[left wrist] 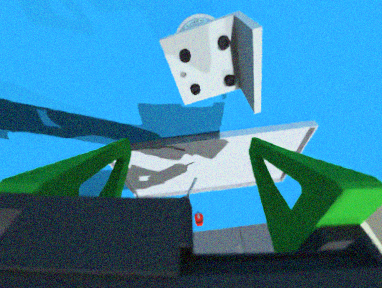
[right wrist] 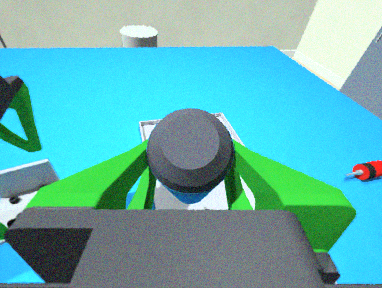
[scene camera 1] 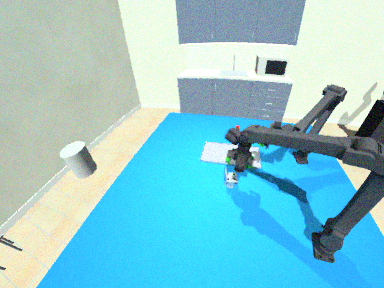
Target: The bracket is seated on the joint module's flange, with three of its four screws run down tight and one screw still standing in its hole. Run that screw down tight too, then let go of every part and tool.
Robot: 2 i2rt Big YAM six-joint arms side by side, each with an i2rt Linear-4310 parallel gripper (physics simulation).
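Frame: origin at the left arm's base, x up, y left, z back, level; metres.
Where they show: left gripper, fingertip midpoint: (left wrist: 190, 144) (right wrist: 23, 187); right gripper, fingertip midpoint: (right wrist: 190, 144); left arm's base at its link origin: (scene camera 1: 321, 247); right arm's base at its link origin: (scene camera 1: 299, 158).
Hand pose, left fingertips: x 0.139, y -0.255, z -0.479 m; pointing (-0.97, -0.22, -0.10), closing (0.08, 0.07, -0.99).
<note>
Things, the pixels of their top centre, and the offset from my left fingertips. "pt": a spot on its surface instead.
- screwdriver's thin shaft at a spot on its surface: (left wrist: 193, 186) pt dx -0.056, dy -0.178, dz -0.023 m
- white tray at its top centre: (right wrist: 212, 183) (left wrist: 210, 170) (scene camera 1: 231, 153) dx -0.123, dy -0.234, dz -0.074 m
- red tool at its top centre: (right wrist: 369, 166) (left wrist: 199, 222) dx -0.105, dy -0.568, dz -0.083 m
The pale bracket (scene camera 1: 231, 178) (left wrist: 205, 62) (right wrist: 27, 175) sits on the joint module, whose round rim (left wrist: 196, 21) shows behind it. Four dark screw heads show on its plate in the left wrist view; I cannot tell which one stands higher. My left gripper (scene camera 1: 240, 159) (left wrist: 190, 144) is open and empty, above the tray side of the bracket. One of its green fingers shows at the left of the right wrist view. My right gripper (right wrist: 190, 144) is shut on a blue screwdriver with a dark round cap (right wrist: 190, 142). The screwdriver's thin shaft (left wrist: 193, 186) shows in the left wrist view.
A white tray (scene camera 1: 212, 153) (left wrist: 265, 167) (right wrist: 142, 131) lies on the blue mat beside the bracket. A red tool (left wrist: 199, 219) (right wrist: 369, 170) lies past the tray. A grey-white cylinder (scene camera 1: 80, 160) (right wrist: 139, 38) stands beyond the mat. Kitchen cabinets (scene camera 1: 232, 95) stand at the back.
</note>
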